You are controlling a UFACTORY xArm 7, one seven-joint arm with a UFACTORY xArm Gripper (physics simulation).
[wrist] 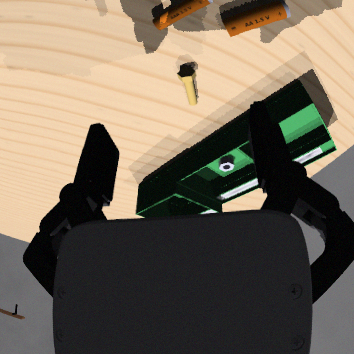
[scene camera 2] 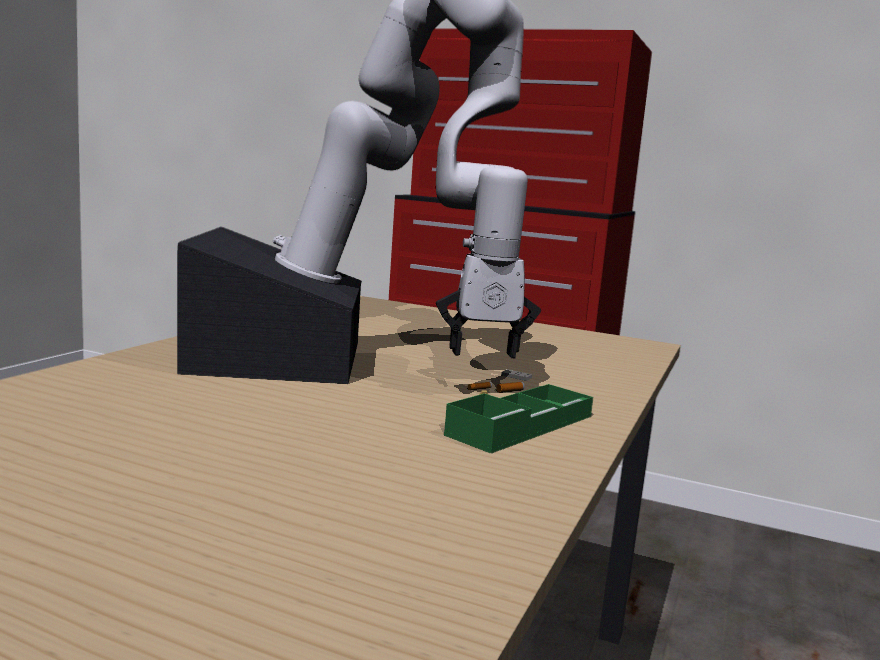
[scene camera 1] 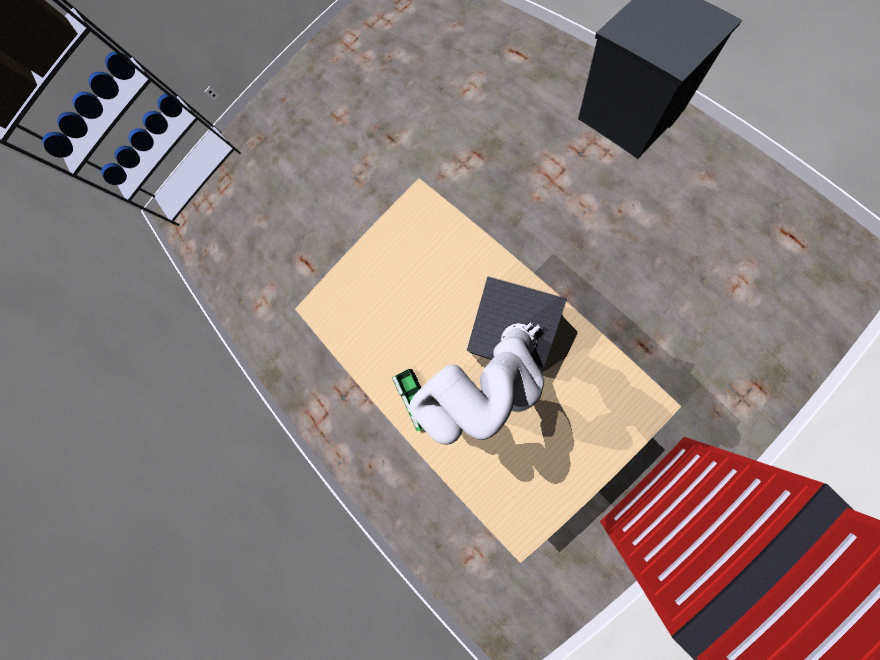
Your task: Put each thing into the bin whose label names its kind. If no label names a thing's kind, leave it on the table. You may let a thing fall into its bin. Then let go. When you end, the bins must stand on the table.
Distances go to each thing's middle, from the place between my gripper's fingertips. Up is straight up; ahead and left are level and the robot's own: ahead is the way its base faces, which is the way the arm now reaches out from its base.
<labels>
The green three-part bin tray [scene camera 2: 489, 423] lies 100 mm ahead of my hand, 90 mm to the right of it and 50 mm below it.
</labels>
